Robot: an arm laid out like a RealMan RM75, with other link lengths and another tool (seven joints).
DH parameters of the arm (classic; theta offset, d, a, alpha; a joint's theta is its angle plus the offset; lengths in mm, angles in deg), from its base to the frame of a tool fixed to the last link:
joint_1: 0 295.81 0 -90
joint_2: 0 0 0 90
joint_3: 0 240.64 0 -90
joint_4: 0 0 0 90
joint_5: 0 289.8 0 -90
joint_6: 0 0 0 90
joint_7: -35 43 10.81 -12.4
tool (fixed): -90 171.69 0 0
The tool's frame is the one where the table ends.
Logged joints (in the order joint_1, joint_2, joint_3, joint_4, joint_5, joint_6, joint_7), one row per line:
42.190, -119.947, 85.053, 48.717, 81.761, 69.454, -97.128
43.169, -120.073, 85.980, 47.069, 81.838, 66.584, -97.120
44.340, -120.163, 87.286, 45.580, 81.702, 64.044, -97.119
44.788, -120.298, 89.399, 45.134, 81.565, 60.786, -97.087
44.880, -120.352, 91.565, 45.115, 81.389, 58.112, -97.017
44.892, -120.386, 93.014, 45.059, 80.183, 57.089, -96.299
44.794, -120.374, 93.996, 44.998, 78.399, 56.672, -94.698
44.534, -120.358, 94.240, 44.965, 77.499, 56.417, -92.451
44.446, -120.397, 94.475, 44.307, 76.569, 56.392, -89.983
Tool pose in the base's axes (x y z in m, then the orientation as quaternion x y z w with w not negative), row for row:
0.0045, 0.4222, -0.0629, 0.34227, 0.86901, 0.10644, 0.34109
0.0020, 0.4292, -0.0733, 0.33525, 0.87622, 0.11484, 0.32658
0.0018, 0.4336, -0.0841, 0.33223, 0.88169, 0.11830, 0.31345
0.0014, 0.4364, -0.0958, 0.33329, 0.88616, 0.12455, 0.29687
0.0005, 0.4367, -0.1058, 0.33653, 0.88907, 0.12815, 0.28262
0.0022, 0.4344, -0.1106, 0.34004, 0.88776, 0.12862, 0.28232
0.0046, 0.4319, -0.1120, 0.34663, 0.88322, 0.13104, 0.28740
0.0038, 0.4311, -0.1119, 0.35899, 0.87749, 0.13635, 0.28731
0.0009, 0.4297, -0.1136, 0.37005, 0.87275, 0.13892, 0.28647
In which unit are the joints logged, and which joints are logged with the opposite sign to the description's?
The joints are logged in degrees. Opposite sign: joint_1.
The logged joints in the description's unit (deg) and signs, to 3 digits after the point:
-42.190, -119.947, 85.053, 48.717, 81.761, 69.454, -97.128
-43.169, -120.073, 85.980, 47.069, 81.838, 66.584, -97.120
-44.340, -120.163, 87.286, 45.580, 81.702, 64.044, -97.119
-44.788, -120.298, 89.399, 45.134, 81.565, 60.786, -97.087
-44.880, -120.352, 91.565, 45.115, 81.389, 58.112, -97.017
-44.892, -120.386, 93.014, 45.059, 80.183, 57.089, -96.299
-44.794, -120.374, 93.996, 44.998, 78.399, 56.672, -94.698
-44.534, -120.358, 94.240, 44.965, 77.499, 56.417, -92.451
-44.446, -120.397, 94.475, 44.307, 76.569, 56.392, -89.983

